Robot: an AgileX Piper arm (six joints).
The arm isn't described. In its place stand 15 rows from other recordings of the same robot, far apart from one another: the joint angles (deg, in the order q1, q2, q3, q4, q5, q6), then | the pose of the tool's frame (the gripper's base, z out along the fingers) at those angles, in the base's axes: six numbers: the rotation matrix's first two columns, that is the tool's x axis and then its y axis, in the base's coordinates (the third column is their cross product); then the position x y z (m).
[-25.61 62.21 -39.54 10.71 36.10 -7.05] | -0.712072, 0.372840, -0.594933, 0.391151, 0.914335, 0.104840, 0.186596, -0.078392, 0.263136
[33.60 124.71 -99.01 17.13 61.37 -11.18] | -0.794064, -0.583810, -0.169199, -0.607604, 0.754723, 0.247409, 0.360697, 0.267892, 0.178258
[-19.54 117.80 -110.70 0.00 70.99 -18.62] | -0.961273, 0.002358, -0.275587, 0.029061, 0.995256, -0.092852, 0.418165, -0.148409, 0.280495
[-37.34 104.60 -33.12 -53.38 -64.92 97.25] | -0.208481, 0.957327, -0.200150, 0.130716, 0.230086, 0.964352, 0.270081, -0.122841, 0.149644
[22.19 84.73 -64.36 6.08 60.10 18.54] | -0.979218, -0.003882, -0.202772, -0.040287, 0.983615, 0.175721, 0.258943, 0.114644, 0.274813
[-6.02 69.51 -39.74 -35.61 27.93 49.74] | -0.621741, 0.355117, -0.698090, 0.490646, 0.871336, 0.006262, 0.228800, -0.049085, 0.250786
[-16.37 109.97 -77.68 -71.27 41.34 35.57] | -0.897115, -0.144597, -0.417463, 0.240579, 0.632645, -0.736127, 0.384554, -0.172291, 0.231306
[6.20 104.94 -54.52 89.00 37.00 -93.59] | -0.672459, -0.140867, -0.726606, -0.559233, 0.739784, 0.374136, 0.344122, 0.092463, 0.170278
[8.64 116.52 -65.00 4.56 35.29 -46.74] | -0.608521, -0.781761, -0.136203, -0.781937, 0.619968, -0.064916, 0.357472, 0.058545, 0.101654
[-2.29 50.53 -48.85 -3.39 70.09 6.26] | -0.908857, 0.125248, -0.397860, 0.143262, 0.989560, -0.015744, 0.134921, -0.010459, 0.318528
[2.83 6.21 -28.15 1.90 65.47 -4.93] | -0.615162, -0.102675, -0.781686, -0.117648, 0.992337, -0.037759, 0.008038, 0.003145, 0.268477
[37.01 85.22 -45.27 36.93 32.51 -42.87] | -0.566999, -0.643431, -0.514303, -0.807831, 0.556394, 0.194512, 0.200759, 0.188137, 0.205990
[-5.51 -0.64 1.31 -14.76 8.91 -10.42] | -0.124663, -0.412375, -0.902444, 0.090935, 0.900963, -0.424260, 0.055631, -0.008974, 0.192489
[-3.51 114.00 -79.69 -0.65 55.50 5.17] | -0.985351, 0.144303, -0.090888, 0.145056, 0.989422, -0.001709, 0.386995, -0.024590, 0.171062
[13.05 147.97 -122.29 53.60 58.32 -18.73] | -0.972362, -0.010048, -0.233261, -0.178743, 0.674796, 0.716032, 0.502943, 0.180560, 0.112165
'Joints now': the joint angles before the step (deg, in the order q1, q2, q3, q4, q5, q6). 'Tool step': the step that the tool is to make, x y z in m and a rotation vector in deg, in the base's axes. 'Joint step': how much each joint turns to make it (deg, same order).
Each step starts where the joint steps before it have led.
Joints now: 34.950, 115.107, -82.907, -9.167, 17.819, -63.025
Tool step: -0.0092, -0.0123, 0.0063, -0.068, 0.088, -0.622
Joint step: -0.630, -3.205, 3.662, -0.170, -0.342, 0.169
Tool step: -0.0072, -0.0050, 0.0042, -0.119, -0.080, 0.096
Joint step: -0.003, -1.963, 2.086, -0.172, -0.124, -0.001
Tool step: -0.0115, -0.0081, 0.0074, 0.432, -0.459, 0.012
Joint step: -0.054, -3.263, 3.370, -0.002, -0.737, 0.061
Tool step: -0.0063, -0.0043, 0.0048, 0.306, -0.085, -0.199
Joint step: -0.001, -1.814, 1.584, 0.004, 0.001, 0.281
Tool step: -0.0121, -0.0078, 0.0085, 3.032, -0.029, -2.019
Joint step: -0.002, -3.511, 3.400, 0.000, -1.493, 3.265
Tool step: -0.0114, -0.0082, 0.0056, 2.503, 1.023, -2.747
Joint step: 0.008, -3.088, 2.969, -1.163, -0.223, 4.950
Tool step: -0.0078, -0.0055, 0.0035, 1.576, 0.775, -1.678
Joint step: -0.004, -2.072, 1.906, -0.279, 0.049, 2.683
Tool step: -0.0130, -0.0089, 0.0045, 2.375, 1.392, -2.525
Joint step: 0.006, -3.323, 3.085, -0.008, 0.240, 3.735
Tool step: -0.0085, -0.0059, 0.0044, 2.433, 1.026, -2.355
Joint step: -0.008, -2.351, 1.845, 0.015, 0.160, 3.476
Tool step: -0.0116, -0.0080, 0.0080, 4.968, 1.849, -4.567
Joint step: 0.001, -3.428, 2.224, -0.002, 0.288, 6.877
